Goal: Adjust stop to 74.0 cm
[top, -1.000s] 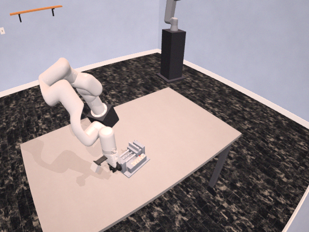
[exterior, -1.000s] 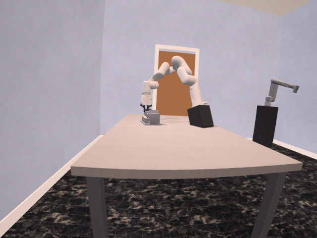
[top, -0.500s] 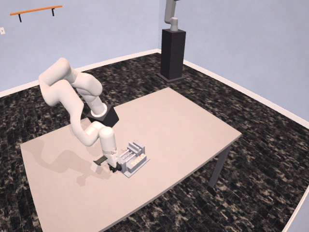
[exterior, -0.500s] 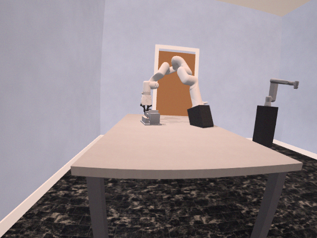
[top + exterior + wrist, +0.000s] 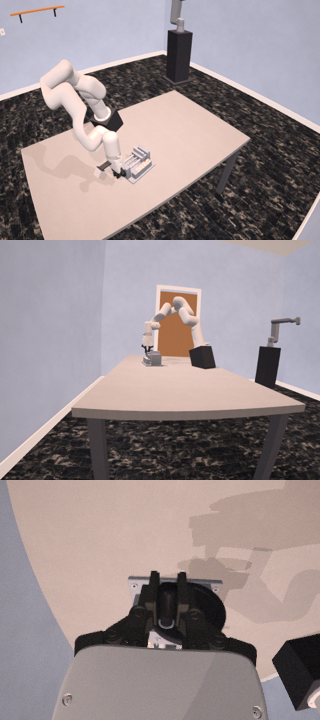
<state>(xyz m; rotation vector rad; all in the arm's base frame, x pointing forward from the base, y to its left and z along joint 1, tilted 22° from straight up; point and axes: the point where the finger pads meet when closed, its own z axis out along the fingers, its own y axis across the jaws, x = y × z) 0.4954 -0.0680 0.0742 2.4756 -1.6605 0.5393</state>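
The black handwheel lies 10 mm behind my hand, 20 mm to the left of it and 10 mm below it. Also, from my hand: handwheel knob 10 mm to the left; sliding stop block 80 mm behind, 180 mm to the left, 10 mm below.
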